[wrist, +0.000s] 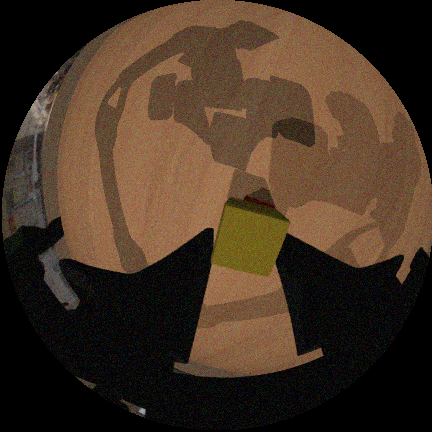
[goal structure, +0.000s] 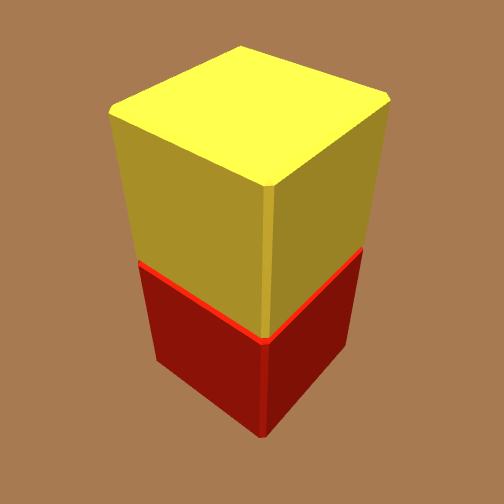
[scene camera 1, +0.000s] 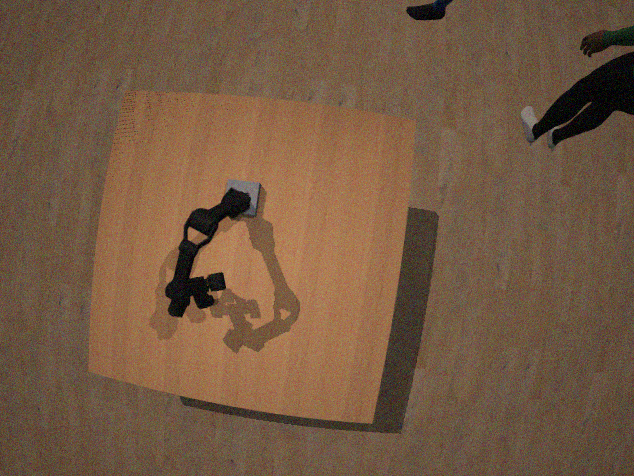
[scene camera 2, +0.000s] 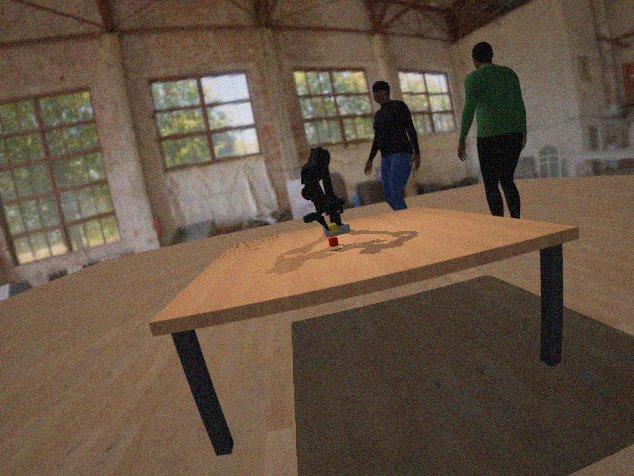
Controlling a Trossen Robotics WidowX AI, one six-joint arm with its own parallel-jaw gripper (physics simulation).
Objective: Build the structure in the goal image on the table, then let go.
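Frame: origin at the arm's base, x ahead, y left, z up, level; millimetres.
Seen in the pictures: gripper, fingertip midpoint: (wrist: 243, 235) (scene camera 1: 212, 282) (scene camera 2: 332, 228); arm's base, origin of the base link: (scene camera 1: 240, 201).
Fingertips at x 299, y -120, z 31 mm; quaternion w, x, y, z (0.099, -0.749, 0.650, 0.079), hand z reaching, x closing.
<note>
Offsets run from my fingertips to a thing's top centre. Level surfaces: height alone.
A yellow cube @[dx +3, dy -2, dz +23 mm] (scene camera 2: 332, 227) (wrist: 249, 239) is held between the fingers of my gripper (scene camera 2: 332, 225) (wrist: 243, 235), which is shut on it. The cube is in the air, with a small gap between it and the red cube below in scene camera 2. The red cube @[dx -11, dy -5, dz -41 mm] (scene camera 2: 333, 241) (wrist: 259, 202) is low at the tabletop; in the wrist view a thin dark red strip of it shows past the yellow cube's upper edge, and the rest is hidden. Neither cube can be made out in scene camera 1, where the arm covers that area.
The wooden table @[dz -74 mm] (scene camera 1: 317, 204) (scene camera 2: 435, 230) carries the arm's grey base (scene camera 1: 254, 199) (scene camera 2: 344, 229). The black arm (scene camera 1: 202, 220) (scene camera 2: 317, 166) bends out from it. Arm shadows lie across the tabletop. Two people (scene camera 2: 396, 128) (scene camera 2: 495, 102) stand beyond the table.
</note>
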